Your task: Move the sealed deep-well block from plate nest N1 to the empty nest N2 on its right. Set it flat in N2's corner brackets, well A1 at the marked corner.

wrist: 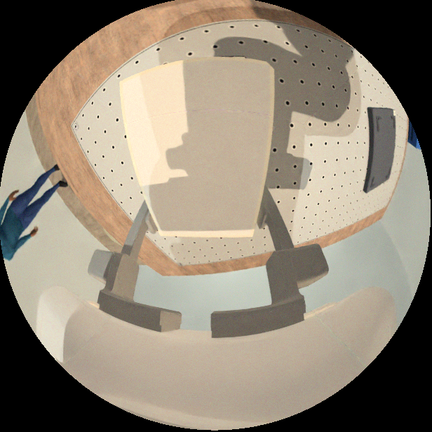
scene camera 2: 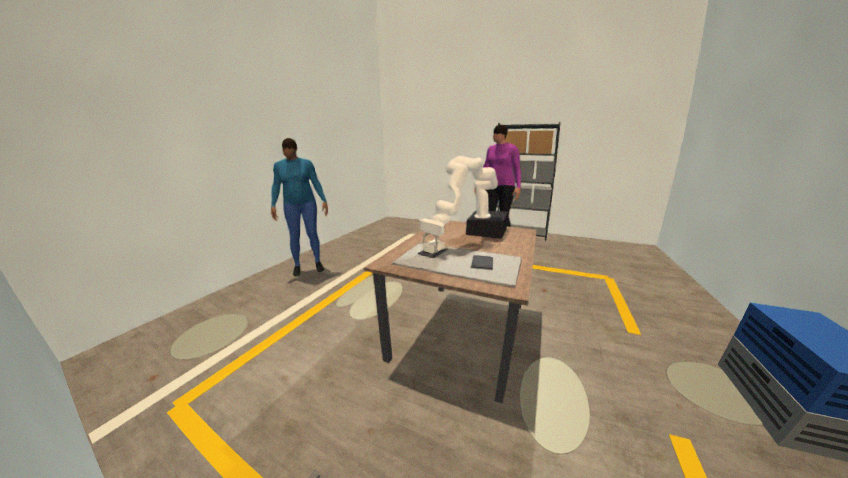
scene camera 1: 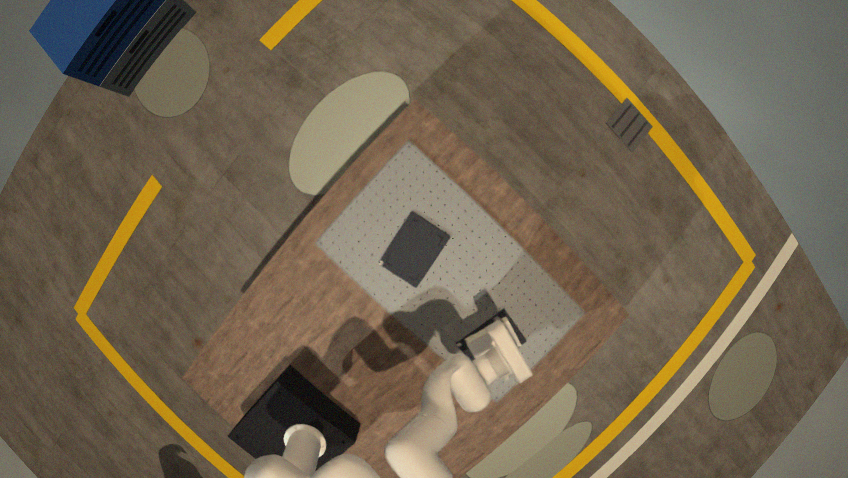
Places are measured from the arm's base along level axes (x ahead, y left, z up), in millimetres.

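Where they show: hand, tool point: (scene camera 2: 429, 247); arm's base, link origin: (scene camera 2: 482, 216) (scene camera 1: 305, 441).
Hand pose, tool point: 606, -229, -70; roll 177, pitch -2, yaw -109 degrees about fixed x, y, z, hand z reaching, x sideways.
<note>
Things, the pixels of their top centre, and the offset from my tool point, as dx, dy, dz. Level surfaces: height alone.
- cream sealed deep-well block, top centre: (scene camera 1: 494, 344) (scene camera 2: 433, 242) -39, +14, +18
- Nest N2, top centre: (scene camera 1: 414, 250) (scene camera 2: 482, 260) +16, +334, -36
- grey perforated board, surface height: dz -51
- wooden table, surface height: dz -63
The cream sealed deep-well block (scene camera 1: 482, 342) (scene camera 2: 434, 245) (wrist: 225, 145) is at nest N1. My gripper (scene camera 2: 432, 241) (wrist: 206, 212) is shut on it, one finger against each long side near the lower end of the block in the wrist view. Dark edges of nest N1 (scene camera 1: 518, 332) (scene camera 2: 440, 252) show around and below the block; in the wrist view the block hides nearly all of it. A small gap under the block cannot be judged. Well A1 cannot be made out. Nest N2 (scene camera 1: 415, 249) (scene camera 2: 482, 262) (wrist: 382, 150) is dark, flat and empty, with a small pale mark at one corner.
Both nests are on a grey perforated board (scene camera 1: 409, 172) (scene camera 2: 507, 274) (wrist: 325, 175) on the wooden table (scene camera 1: 255, 332) (scene camera 2: 522, 243). The black arm base (scene camera 1: 273, 415) (scene camera 2: 486, 225) stands behind. Two people (scene camera 2: 296, 184) (scene camera 2: 502, 163) stand beyond the table, near a shelf rack (scene camera 2: 555, 178).
</note>
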